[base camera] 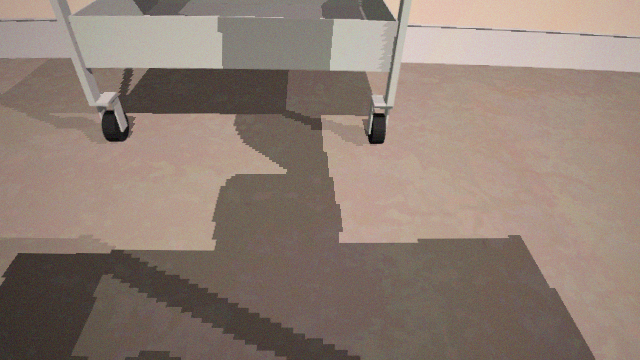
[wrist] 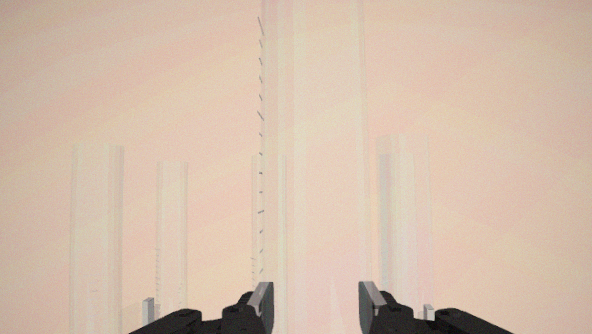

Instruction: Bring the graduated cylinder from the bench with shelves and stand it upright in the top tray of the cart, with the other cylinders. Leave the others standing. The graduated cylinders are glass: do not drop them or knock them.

In view: the gripper (wrist: 316, 301), a clear glass graduated cylinder (wrist: 316, 258), a clear glass graduated cylinder (wrist: 403, 179) and a clear glass graduated cylinder (wrist: 171, 277).
